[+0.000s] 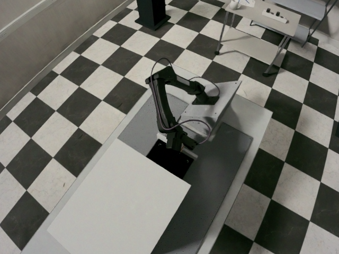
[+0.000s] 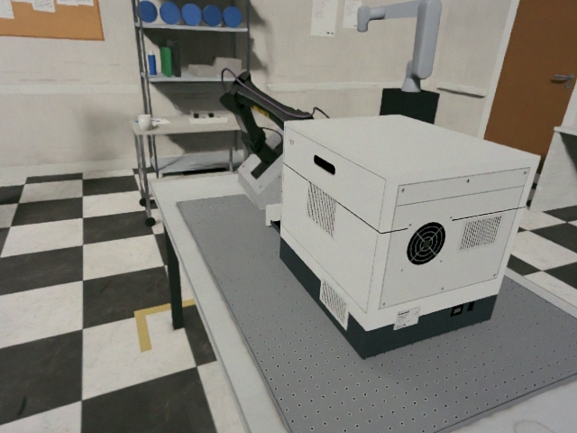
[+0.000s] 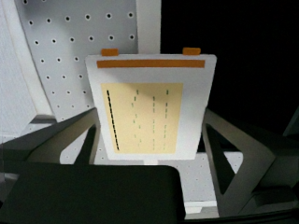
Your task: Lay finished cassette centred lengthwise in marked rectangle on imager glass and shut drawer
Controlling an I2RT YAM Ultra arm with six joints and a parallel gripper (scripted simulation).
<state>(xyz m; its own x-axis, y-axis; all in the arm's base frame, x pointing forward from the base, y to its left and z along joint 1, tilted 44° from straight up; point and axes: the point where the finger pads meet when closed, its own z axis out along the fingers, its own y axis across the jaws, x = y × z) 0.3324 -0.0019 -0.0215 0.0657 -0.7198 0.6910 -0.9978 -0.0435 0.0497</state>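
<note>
Right now the drawer is 11 cm ahead of my hand, 1 cm to the left of it and 6 cm below it. The rest, counted from my hand: finished cassette right at my hand.
</note>
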